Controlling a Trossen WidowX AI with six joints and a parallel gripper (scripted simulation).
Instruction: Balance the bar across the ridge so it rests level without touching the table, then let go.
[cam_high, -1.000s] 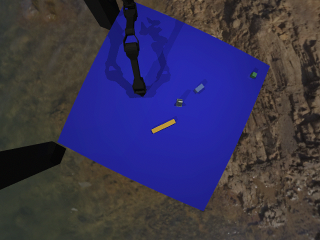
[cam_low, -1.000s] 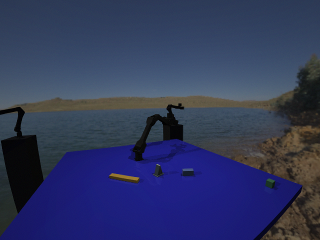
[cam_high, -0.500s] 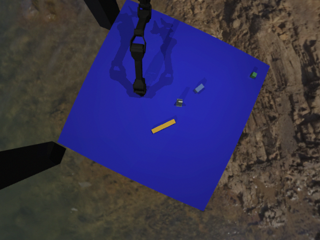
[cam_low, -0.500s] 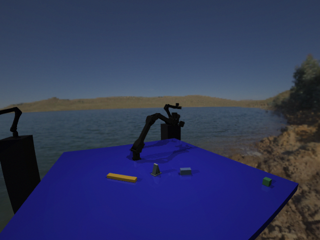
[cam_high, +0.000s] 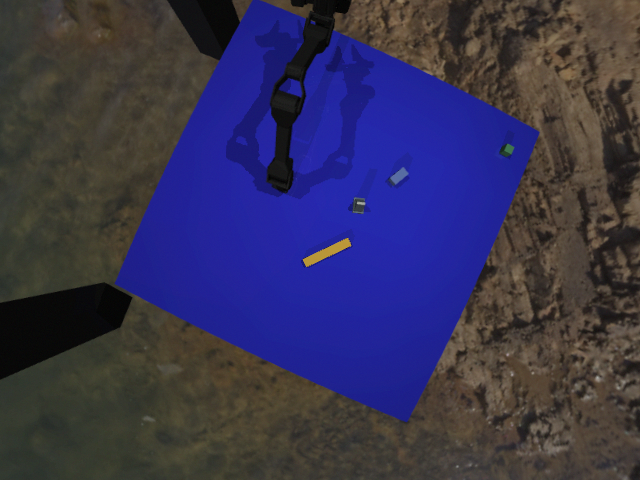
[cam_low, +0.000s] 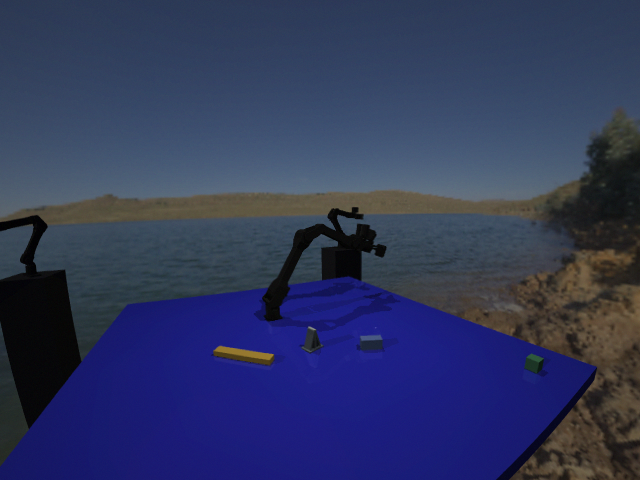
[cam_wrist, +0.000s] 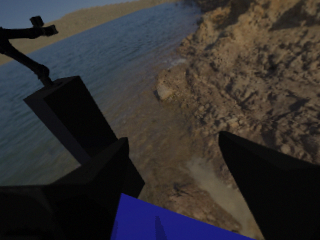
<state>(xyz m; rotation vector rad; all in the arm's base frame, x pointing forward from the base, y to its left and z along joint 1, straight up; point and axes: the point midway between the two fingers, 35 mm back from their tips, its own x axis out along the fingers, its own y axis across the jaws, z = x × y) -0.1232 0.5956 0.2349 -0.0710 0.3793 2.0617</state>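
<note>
Right now my gripper tip is 790 mm to the left of the yellow bar, 410 mm short of it and 220 mm above it. From my gripper tip the other things lie so: light blue block 530 mm ahead, 420 mm to the right, 210 mm below; then small green cube 880 mm ahead, 210 mm below, 120 mm to the right.
</note>
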